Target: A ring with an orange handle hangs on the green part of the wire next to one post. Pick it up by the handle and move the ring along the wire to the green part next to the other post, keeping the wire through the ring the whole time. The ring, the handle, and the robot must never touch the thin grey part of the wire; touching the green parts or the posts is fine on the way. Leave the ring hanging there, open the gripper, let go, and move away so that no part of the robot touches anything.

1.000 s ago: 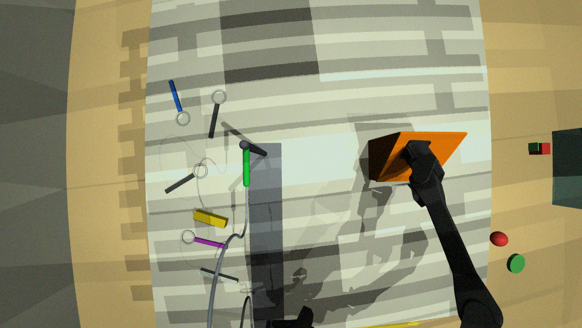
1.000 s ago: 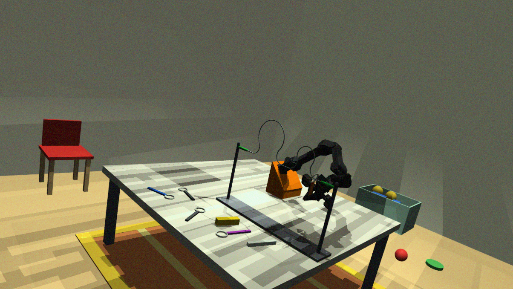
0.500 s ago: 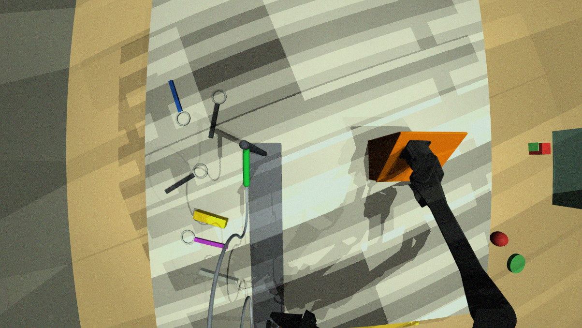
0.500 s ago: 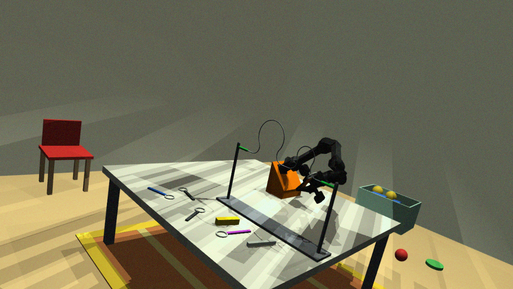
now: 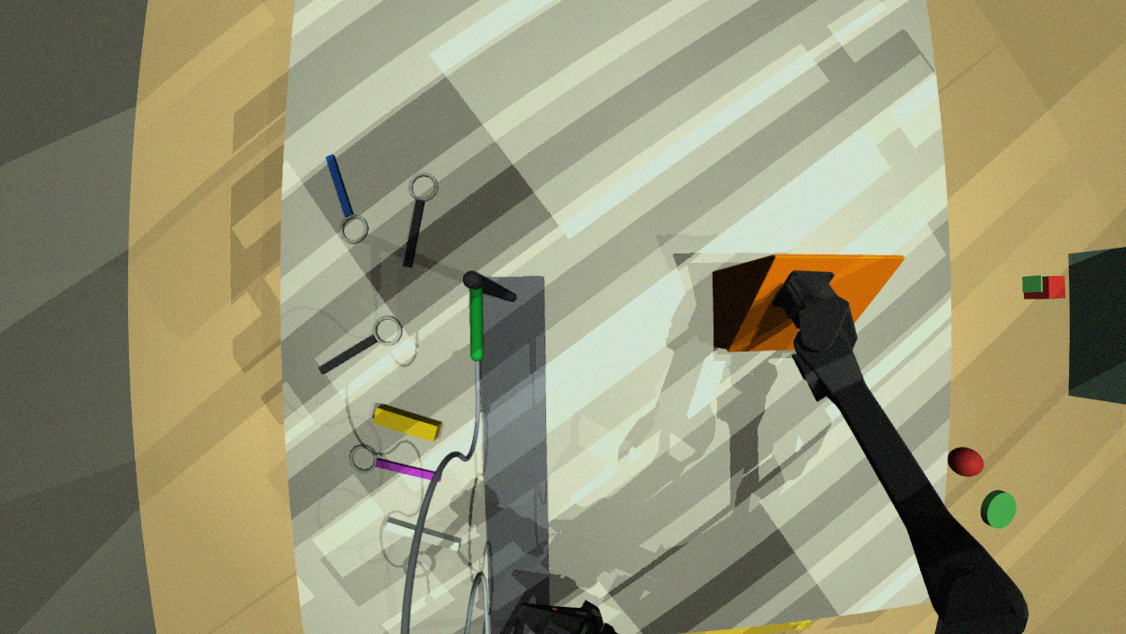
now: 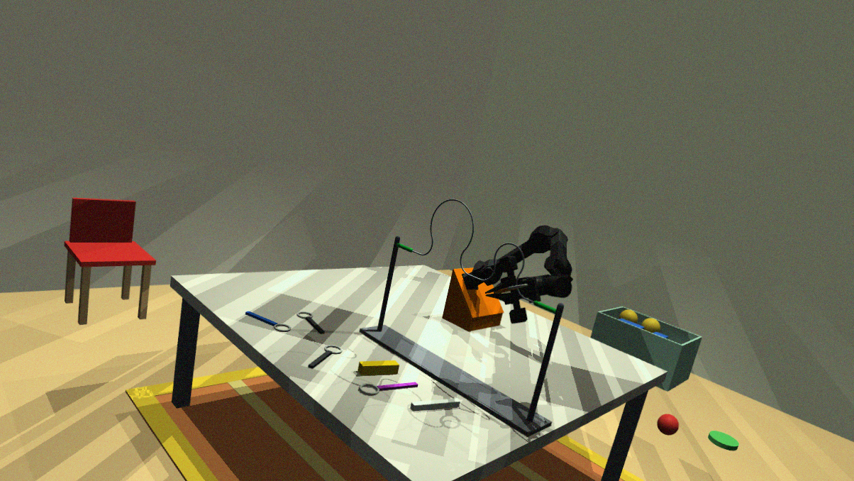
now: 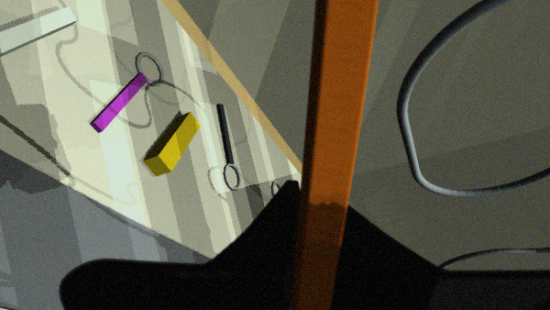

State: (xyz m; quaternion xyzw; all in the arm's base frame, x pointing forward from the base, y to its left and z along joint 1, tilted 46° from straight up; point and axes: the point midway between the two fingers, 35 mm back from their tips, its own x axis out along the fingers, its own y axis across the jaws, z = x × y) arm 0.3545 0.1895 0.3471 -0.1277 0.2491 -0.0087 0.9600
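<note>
The ring with orange handle lies 80 mm to the left of my gripper tip and 40 mm above it. Also, from my gripper tip: ring with black handle 210 mm ahead, 510 mm to the right, 260 mm below; ring with purple handle 260 mm ahead, 50 mm to the right, 260 mm below; yellow block 220 mm ahead, 130 mm to the right, 250 mm below.
</note>
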